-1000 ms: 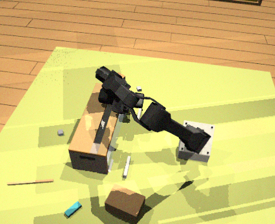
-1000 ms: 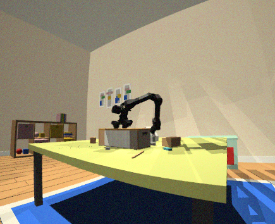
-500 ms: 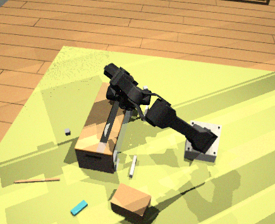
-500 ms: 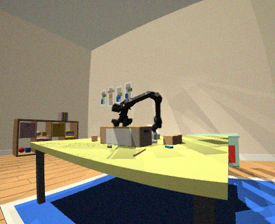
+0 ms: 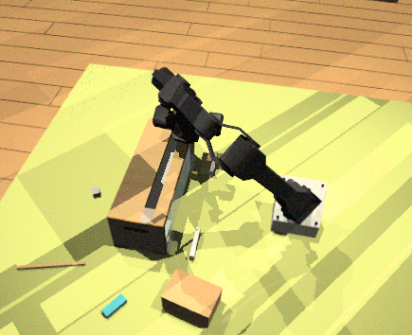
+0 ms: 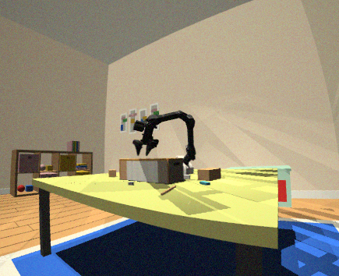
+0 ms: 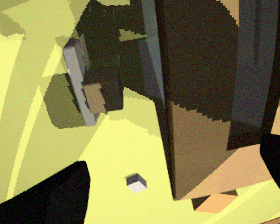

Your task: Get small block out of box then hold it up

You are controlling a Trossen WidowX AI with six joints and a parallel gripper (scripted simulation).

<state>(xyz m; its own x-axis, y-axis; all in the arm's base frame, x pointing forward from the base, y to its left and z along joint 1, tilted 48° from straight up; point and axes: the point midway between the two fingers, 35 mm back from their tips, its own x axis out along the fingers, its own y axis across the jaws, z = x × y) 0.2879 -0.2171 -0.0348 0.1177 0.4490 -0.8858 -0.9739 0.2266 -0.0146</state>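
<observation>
Right now the small brown block is 130 mm below my gripper tip, 50 mm behind it and 30 mm to the right of it. Round my gripper tip: wooden stick 360 mm to the left, 340 mm ahead, 140 mm below; then brown box 440 mm to the left, 120 mm below, 30 mm behind; then teal block 460 mm to the left, 150 mm ahead, 140 mm below.
</observation>
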